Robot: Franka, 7 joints.
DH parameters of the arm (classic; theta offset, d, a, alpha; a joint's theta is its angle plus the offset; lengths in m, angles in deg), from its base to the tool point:
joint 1: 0 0.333 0 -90
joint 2: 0 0 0 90
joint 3: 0 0.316 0.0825 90
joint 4: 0 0 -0.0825 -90
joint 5: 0 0.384 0 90
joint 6: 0 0 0.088 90
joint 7: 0 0.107 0 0
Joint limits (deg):
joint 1: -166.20..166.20
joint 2: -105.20..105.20
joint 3: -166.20..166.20
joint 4: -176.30..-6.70
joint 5: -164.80..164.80
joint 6: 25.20..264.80
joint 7: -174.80..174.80
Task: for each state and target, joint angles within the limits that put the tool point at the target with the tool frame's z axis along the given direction. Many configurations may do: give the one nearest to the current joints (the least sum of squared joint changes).
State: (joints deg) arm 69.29 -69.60 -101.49 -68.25 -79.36 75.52 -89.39
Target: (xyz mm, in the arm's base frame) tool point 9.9 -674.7 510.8 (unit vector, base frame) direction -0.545 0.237 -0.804
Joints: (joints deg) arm 59.13 -51.57 -102.53 -59.74 -78.24 53.70 -89.39
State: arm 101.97 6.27 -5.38 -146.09 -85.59 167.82 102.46
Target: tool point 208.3 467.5 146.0 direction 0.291 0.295 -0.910
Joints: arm 75.74 30.99 -19.33 -127.16 -81.61 183.42 102.46
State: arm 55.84 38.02 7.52 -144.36 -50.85 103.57 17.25
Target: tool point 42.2 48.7 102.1 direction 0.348 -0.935 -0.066
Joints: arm 54.94 27.57 17.17 -174.15 -41.86 104.36 17.25
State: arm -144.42 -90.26 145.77 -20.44 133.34 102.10 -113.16
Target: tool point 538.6 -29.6 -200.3 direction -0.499 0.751 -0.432
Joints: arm -164.02 -105.20 137.58 -55.81 89.93 74.60 -113.16
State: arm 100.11 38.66 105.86 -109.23 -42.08 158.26 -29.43
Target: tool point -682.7 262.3 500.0 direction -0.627 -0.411 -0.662
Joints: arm 106.60 60.77 84.03 -79.77 -31.79 131.34 -29.43
